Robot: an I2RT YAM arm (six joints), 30 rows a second.
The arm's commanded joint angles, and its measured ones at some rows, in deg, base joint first. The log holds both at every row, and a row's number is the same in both.
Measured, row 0: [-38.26 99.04 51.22 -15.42 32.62 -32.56]
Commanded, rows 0 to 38: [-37.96 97.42 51.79 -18.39 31.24 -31.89]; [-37.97 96.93 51.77 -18.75 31.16 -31.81]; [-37.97 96.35 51.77 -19.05 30.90 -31.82]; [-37.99 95.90 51.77 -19.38 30.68 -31.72]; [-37.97 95.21 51.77 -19.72 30.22 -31.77]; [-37.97 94.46 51.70 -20.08 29.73 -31.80]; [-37.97 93.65 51.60 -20.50 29.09 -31.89]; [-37.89 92.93 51.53 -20.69 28.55 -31.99]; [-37.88 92.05 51.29 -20.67 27.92 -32.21]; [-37.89 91.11 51.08 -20.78 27.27 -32.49]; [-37.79 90.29 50.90 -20.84 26.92 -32.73]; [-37.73 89.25 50.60 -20.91 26.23 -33.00]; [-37.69 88.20 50.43 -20.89 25.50 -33.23]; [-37.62 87.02 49.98 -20.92 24.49 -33.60]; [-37.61 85.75 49.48 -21.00 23.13 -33.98]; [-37.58 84.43 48.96 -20.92 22.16 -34.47]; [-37.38 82.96 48.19 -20.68 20.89 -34.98]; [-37.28 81.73 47.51 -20.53 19.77 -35.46]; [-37.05 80.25 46.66 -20.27 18.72 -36.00]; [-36.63 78.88 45.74 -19.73 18.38 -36.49]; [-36.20 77.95 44.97 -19.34 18.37 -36.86]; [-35.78 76.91 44.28 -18.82 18.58 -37.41]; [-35.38 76.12 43.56 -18.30 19.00 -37.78]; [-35.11 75.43 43.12 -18.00 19.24 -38.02]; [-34.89 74.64 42.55 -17.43 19.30 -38.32]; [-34.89 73.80 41.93 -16.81 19.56 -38.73]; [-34.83 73.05 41.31 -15.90 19.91 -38.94]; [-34.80 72.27 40.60 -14.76 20.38 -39.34]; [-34.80 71.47 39.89 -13.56 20.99 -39.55]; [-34.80 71.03 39.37 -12.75 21.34 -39.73]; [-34.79 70.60 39.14 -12.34 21.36 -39.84]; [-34.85 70.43 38.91 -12.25 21.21 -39.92]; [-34.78 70.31 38.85 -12.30 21.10 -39.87]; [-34.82 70.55 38.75 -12.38 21.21 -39.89]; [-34.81 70.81 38.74 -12.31 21.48 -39.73]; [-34.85 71.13 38.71 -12.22 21.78 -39.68]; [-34.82 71.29 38.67 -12.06 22.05 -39.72]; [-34.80 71.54 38.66 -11.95 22.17 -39.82]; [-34.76 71.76 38.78 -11.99 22.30 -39.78]
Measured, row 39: [-34.89 71.29 39.07 -13.06 21.52 -39.62]
